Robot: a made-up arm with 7 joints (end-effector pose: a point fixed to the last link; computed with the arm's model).
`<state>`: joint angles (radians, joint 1 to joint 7).
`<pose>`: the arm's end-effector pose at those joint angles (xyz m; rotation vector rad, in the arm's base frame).
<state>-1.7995 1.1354 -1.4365 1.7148 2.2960 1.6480 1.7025</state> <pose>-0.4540 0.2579 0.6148 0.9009 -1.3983 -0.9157</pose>
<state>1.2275 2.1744 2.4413 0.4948 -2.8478 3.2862 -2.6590</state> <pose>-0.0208 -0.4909 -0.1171 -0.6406 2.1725 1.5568</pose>
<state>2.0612 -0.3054 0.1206 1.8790 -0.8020 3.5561 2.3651</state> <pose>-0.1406 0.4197 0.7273 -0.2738 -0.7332 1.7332</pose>
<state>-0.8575 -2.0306 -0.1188 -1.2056 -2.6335 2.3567 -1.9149</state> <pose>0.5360 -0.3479 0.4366 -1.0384 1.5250 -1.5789</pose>
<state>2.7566 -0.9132 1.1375 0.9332 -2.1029 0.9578 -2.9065</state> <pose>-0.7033 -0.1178 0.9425 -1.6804 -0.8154 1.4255</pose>
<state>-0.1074 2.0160 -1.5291 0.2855 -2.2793 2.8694 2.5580</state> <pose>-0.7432 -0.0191 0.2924 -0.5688 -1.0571 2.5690</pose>
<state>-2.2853 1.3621 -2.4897 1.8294 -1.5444 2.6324 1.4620</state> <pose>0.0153 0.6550 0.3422 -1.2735 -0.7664 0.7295</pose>
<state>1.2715 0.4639 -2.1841 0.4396 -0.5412 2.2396 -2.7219</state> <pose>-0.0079 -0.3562 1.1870 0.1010 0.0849 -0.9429</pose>
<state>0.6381 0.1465 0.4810 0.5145 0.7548 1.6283 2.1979</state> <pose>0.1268 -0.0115 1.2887 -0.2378 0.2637 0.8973</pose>
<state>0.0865 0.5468 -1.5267 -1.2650 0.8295 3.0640 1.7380</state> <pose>-0.3259 0.1443 0.8759 0.1956 -2.7846 -0.3476</pose>
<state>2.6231 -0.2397 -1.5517 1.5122 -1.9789 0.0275 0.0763</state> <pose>0.1098 0.6907 0.9838 0.8665 0.4502 1.1103</pose>
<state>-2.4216 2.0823 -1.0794 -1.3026 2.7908 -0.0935 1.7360</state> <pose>0.6409 -0.0745 0.0959 0.6355 -0.6011 0.5884</pose>
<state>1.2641 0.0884 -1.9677 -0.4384 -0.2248 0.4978 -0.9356</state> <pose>-0.2062 0.0813 1.3234 0.7487 -0.1652 1.2912</pose>
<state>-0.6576 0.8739 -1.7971 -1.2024 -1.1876 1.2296 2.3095</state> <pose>0.1041 0.4048 0.9054 -0.8772 1.1836 1.1993</pose>
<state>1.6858 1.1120 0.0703 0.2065 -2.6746 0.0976 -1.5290</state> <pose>0.0076 -0.8747 0.9148 2.3206 0.2606 0.7382</pose>
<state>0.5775 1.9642 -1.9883 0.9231 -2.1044 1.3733 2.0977</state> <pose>-0.3273 -0.8175 0.2172 -0.1294 -2.8488 1.2667</pose>
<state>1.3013 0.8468 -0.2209 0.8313 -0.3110 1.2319 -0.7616</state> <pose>-0.0018 -0.5103 1.2157 -0.5745 -0.2538 -2.9703</pose>
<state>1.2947 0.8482 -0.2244 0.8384 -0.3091 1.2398 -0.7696</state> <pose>-0.0031 -0.5089 1.2152 -0.5763 -0.2526 -2.9849</pose>
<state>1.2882 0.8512 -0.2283 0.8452 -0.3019 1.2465 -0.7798</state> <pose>-0.0038 -0.5089 1.2137 -0.5767 -0.2505 -2.9964</pose>
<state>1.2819 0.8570 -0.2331 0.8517 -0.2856 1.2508 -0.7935</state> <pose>-0.0031 -0.5110 1.2109 -0.5756 -0.2470 -3.0022</pose>
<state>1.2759 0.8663 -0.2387 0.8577 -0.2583 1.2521 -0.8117</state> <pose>-0.0011 -0.5159 1.2061 -0.5720 -0.2419 -3.0014</pose>
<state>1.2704 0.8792 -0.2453 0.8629 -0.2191 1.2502 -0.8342</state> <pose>0.0027 -0.5236 1.1994 -0.5652 -0.2346 -2.9929</pose>
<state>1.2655 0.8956 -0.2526 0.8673 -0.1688 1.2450 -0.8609</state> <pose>0.0078 -0.5336 1.1907 -0.5544 -0.2257 -2.9772</pose>
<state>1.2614 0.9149 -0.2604 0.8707 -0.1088 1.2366 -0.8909</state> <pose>0.0143 -0.5454 1.1803 -0.5389 -0.2159 -2.9548</pose>
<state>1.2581 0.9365 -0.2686 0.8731 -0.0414 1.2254 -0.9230</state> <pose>0.0217 -0.5582 1.1686 -0.5185 -0.2055 -2.9269</pose>
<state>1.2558 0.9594 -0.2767 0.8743 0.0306 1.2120 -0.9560</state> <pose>0.0298 -0.5712 1.1560 -0.4927 -0.1952 -2.8950</pose>
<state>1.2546 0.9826 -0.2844 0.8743 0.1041 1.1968 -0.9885</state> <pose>0.0380 -0.5835 1.1433 -0.4624 -0.1860 -2.8608</pose>
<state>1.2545 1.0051 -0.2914 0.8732 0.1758 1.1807 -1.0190</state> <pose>0.0460 -0.5947 1.1311 -0.4288 -0.1781 -2.8258</pose>
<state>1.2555 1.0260 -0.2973 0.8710 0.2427 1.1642 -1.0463</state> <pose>0.0535 -0.6045 1.1199 -0.3935 -0.1720 -2.7915</pose>
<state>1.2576 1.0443 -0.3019 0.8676 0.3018 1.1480 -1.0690</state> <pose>0.0601 -0.6127 1.1104 -0.3588 -0.1679 -2.7591</pose>
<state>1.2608 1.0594 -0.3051 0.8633 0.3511 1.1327 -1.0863</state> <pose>0.0658 -0.6193 1.1027 -0.3269 -0.1658 -2.7296</pose>
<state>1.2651 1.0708 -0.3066 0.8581 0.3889 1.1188 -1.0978</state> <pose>0.0705 -0.6243 1.0971 -0.2993 -0.1659 -2.7036</pose>
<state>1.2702 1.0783 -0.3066 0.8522 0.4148 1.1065 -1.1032</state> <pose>0.0742 -0.6280 1.0936 -0.2777 -0.1680 -2.6814</pose>
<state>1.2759 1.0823 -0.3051 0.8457 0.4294 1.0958 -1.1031</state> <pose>0.0770 -0.6305 1.0920 -0.2621 -0.1718 -2.6630</pose>
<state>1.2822 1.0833 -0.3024 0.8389 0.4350 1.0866 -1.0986</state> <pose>0.0792 -0.6320 1.0918 -0.2517 -0.1771 -2.6474</pose>
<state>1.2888 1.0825 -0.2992 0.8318 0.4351 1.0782 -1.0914</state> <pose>0.0811 -0.6330 1.0925 -0.2449 -0.1831 -2.6335</pose>
